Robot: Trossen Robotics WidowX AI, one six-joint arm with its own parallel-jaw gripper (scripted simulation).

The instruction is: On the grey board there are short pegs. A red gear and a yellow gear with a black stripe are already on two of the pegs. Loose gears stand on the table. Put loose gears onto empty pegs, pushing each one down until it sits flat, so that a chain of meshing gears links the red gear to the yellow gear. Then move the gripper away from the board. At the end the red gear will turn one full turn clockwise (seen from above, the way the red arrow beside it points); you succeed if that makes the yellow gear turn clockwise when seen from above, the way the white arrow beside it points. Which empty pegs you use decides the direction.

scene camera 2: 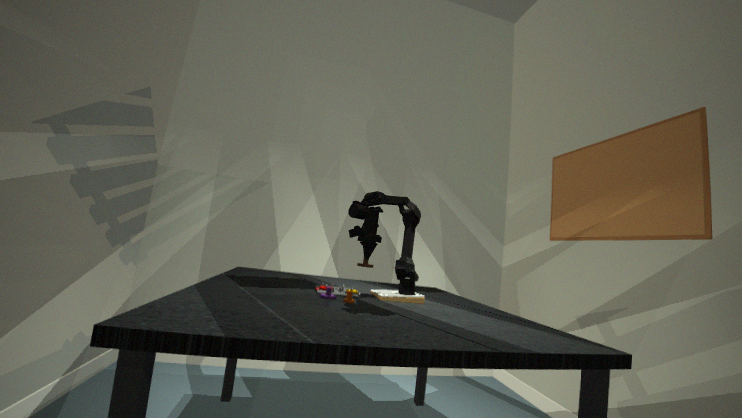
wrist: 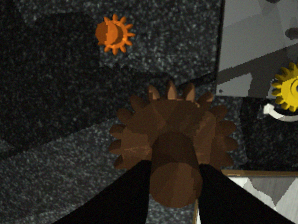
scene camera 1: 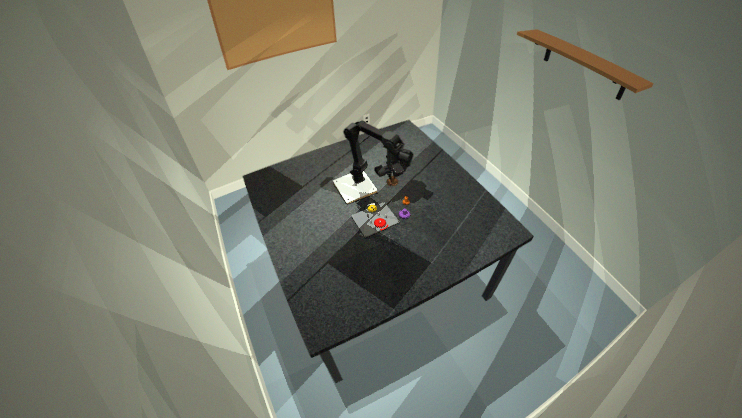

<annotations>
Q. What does the gripper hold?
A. A brown gear.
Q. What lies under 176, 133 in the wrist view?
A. A brown gear.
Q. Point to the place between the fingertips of the gripper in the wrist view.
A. At 174, 171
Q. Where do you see an orange gear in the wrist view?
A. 115, 34
</annotations>
